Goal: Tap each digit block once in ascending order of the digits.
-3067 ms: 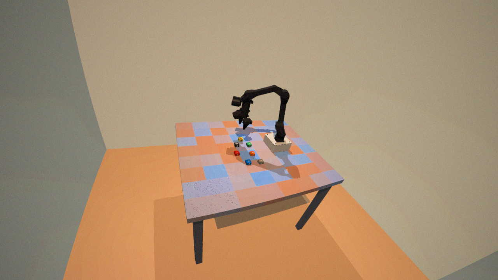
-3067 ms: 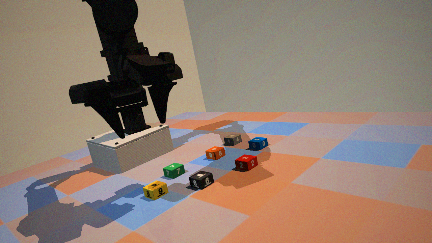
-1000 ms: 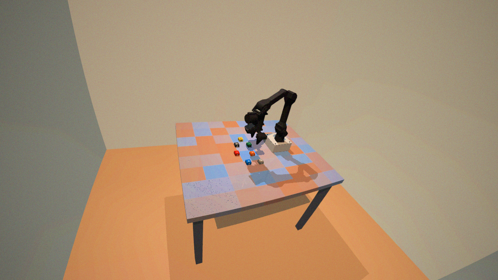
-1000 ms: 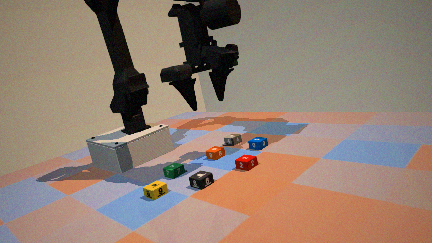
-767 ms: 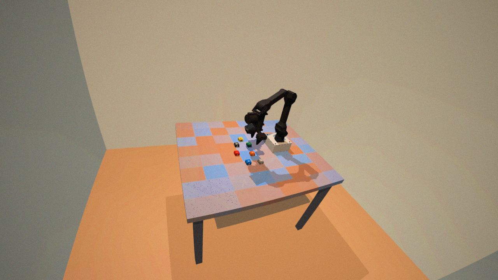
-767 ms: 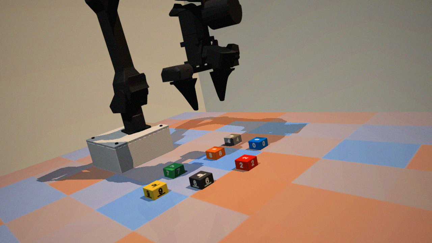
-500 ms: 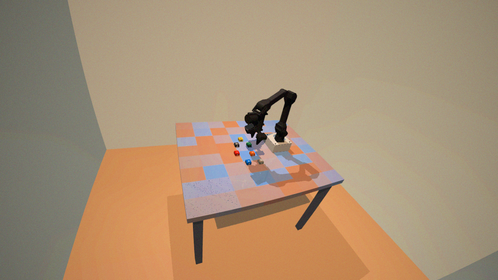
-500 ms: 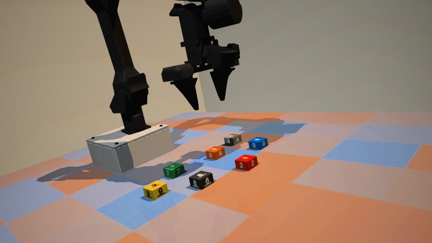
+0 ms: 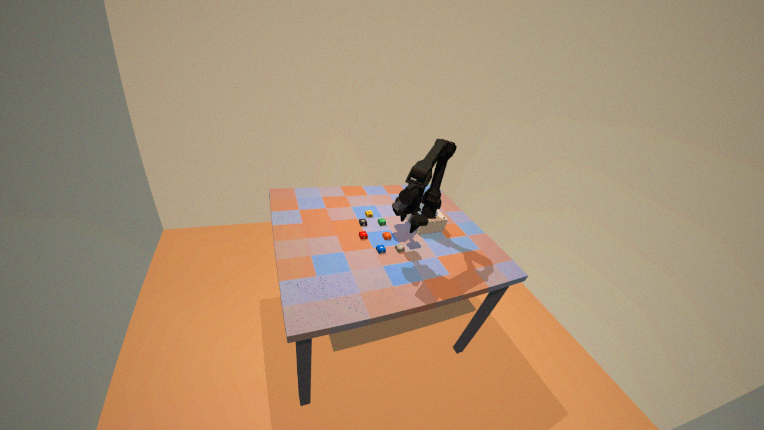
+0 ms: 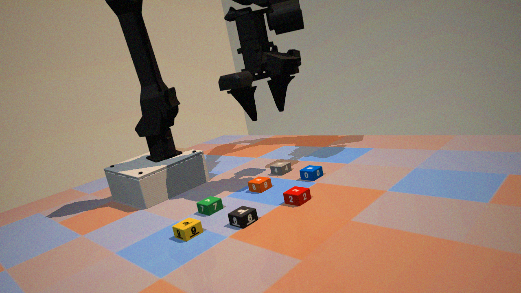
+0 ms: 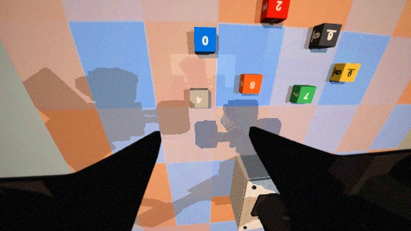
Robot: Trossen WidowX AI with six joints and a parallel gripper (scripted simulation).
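Right now the blue 0 block is 90 mm ahead of my gripper tip, 10 mm to the left of it and 120 mm below it. From my gripper tip the other things lie so: orange 8 block (40 mm ahead, 80 mm to the right, 120 mm below); red 2 block (160 mm ahead, 90 mm to the right, 120 mm below); grey 4 block (120 mm below).
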